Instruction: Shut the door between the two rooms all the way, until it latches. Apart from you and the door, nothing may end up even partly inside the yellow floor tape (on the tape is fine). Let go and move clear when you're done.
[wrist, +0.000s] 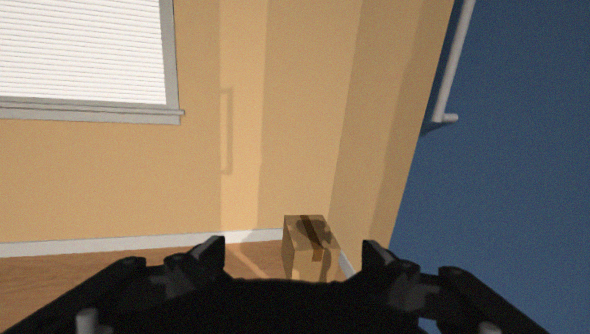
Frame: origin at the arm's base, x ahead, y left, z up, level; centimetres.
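Seen in the pictures: gripper, fingertip midpoint: (293, 253).
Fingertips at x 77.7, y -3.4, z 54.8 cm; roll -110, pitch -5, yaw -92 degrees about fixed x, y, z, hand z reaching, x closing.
A point is followed by its place in that frame.
The blue door (505, 175) @[x 107.9, y -44.6, z 51.3 cm] fills the right side of the wrist view and stands open, seen at a slant. Its pale bar handle (454, 60) @[x 116.4, y -33.3, z 70.9 cm] is at the upper right, near the door's free edge. My gripper (293, 253) @[x 77.7, y -3.4, z 54.8 cm] is open, its fingers wide apart at the bottom of the view. It points past the door's edge and is not on the handle; nothing is between the fingers. The yellow floor tape does not show in this view.
A brown cardboard box (312, 240) @[x 168.9, y -19.5, z -11.8 cm] stands on the wood floor (200, 260) in the corner, beyond my fingers and left of the door. Tan walls (300, 100) @[x 207.0, y -8.0, z 52.2 cm] with a white baseboard (150, 243) @[x 186.7, y 73.2, z -35.9 cm] stand behind it. A window with blinds (80, 50) @[x 183.3, y 91.1, z 67.2 cm] is at the upper left.
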